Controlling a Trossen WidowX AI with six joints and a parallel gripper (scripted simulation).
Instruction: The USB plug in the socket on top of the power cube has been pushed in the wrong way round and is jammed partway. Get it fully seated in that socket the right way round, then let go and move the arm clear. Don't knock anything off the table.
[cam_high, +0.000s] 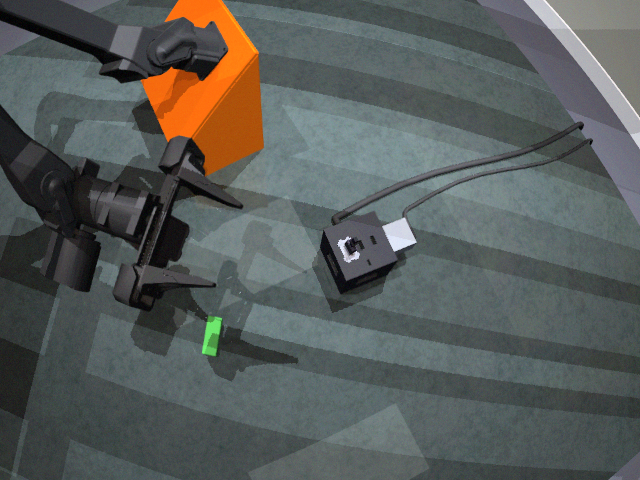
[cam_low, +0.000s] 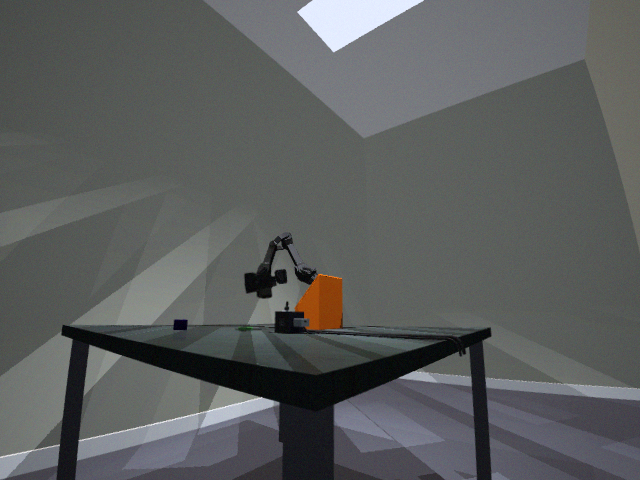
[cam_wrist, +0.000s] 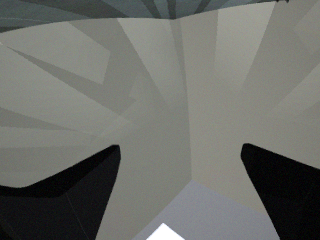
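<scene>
My gripper tip is now 15 cm to the right of the USB plug, 14 cm above it and 2 cm short of it. Round my gripper tip: dark blue cube: 26 cm ahead, 21 cm below, 18 cm to the right; then green block: 23 cm below, 7 cm to the right, 3 cm ahead.
</scene>
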